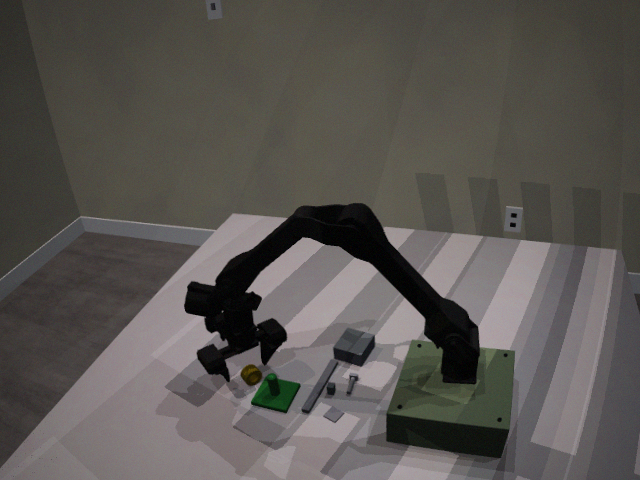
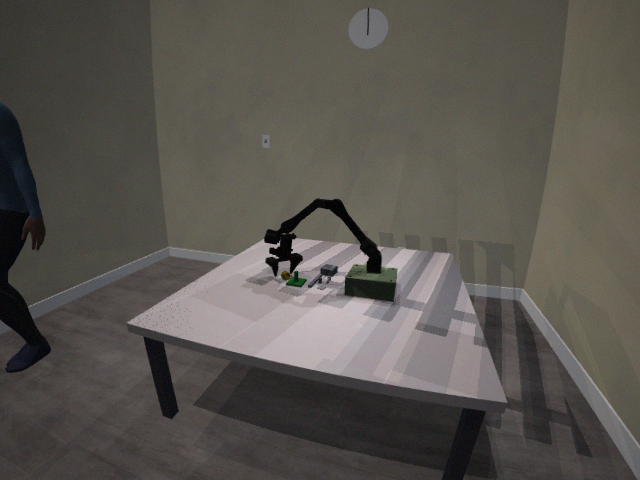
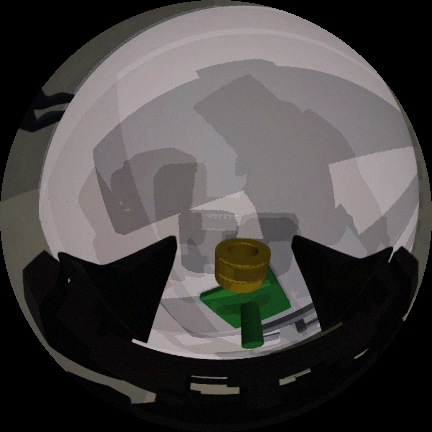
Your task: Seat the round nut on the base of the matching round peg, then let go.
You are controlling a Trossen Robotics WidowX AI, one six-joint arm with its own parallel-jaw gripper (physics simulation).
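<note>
The round nut [image 1: 246,373] [image 2: 285,275] [image 3: 240,275] is a short yellow ring. It lies off the peg, on its side or steeply tilted, at the edge of the green base plate [image 1: 286,401] [image 2: 302,282] [image 3: 281,299]. I cannot tell whether it touches the plate. The round green peg [image 1: 273,385] [image 2: 296,276] [image 3: 251,325] stands upright on that plate, with nothing around it. My gripper [image 1: 246,372] [image 2: 283,273] [image 3: 236,242] is wide open, with its fingers on either side of the nut and apart from it.
Right of the plate lie a long grey bar [image 1: 320,386] [image 2: 314,280], a small dark cube [image 1: 330,388], a bolt-like piece [image 1: 352,383] and a flat grey tile [image 1: 333,413]. A grey block [image 1: 354,346] [image 2: 328,269] is behind them. The arm stands on a green box [image 1: 444,436] [image 2: 369,286].
</note>
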